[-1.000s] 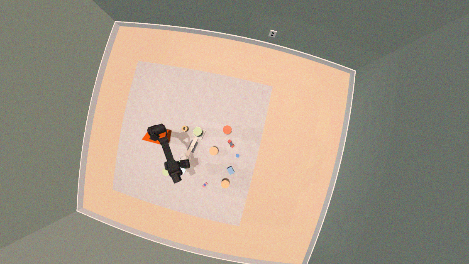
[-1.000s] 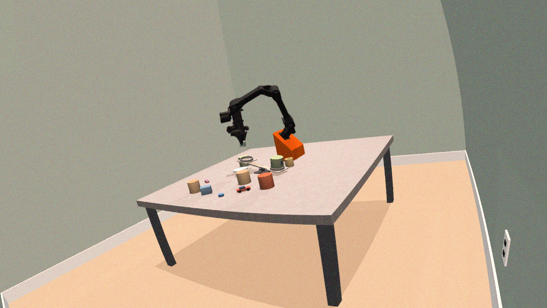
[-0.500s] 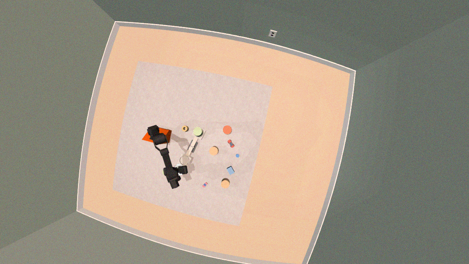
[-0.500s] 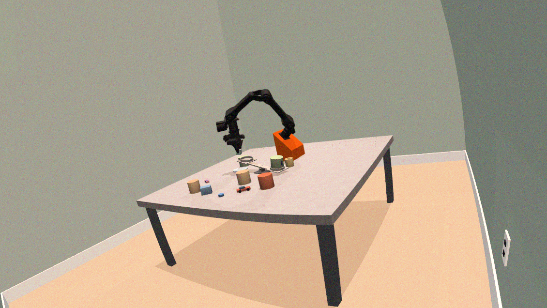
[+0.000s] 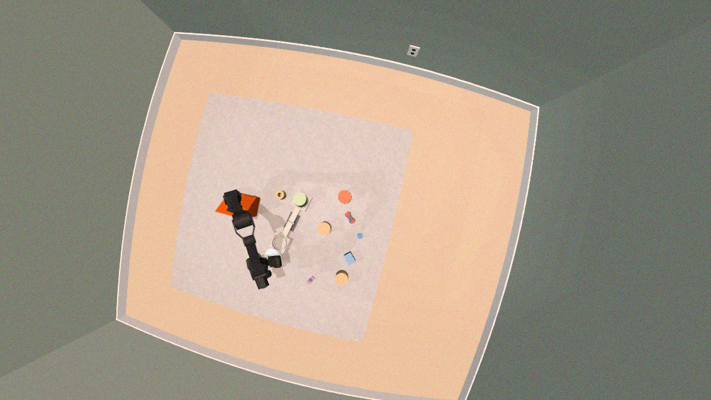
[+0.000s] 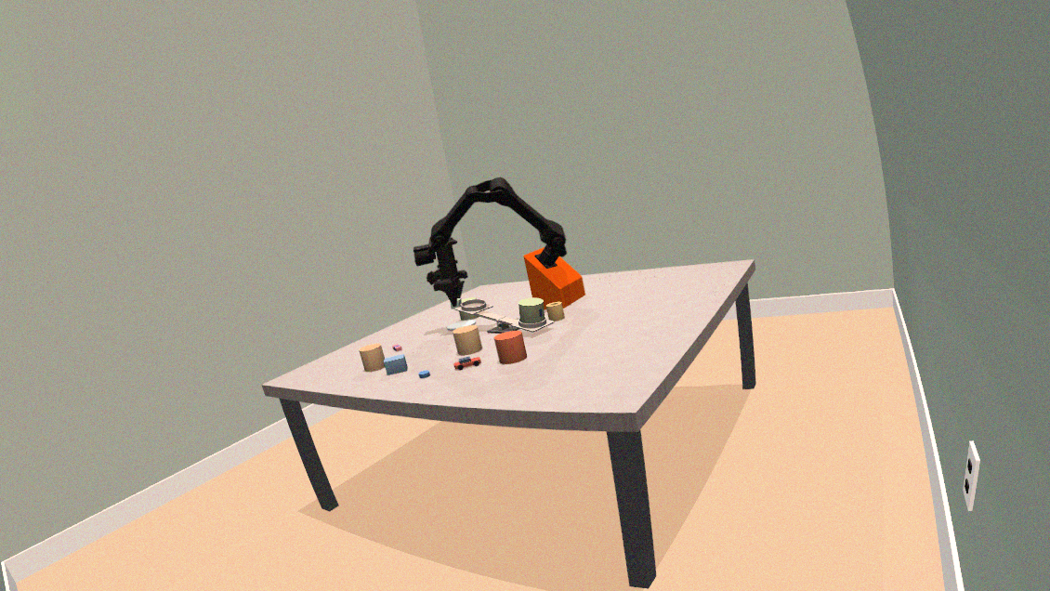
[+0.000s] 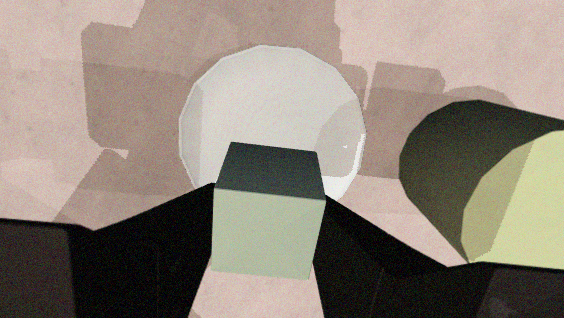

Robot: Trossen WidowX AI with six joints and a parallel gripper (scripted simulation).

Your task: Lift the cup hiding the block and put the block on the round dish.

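My gripper tip is 7 cm above the white round dish. From my gripper tip the other things lie so: yellow ring 5 cm behind, 36 cm to the left, 5 cm below; then green block right at my gripper tip; then pink piece 25 cm ahead, 6 cm to the right, 7 cm below.
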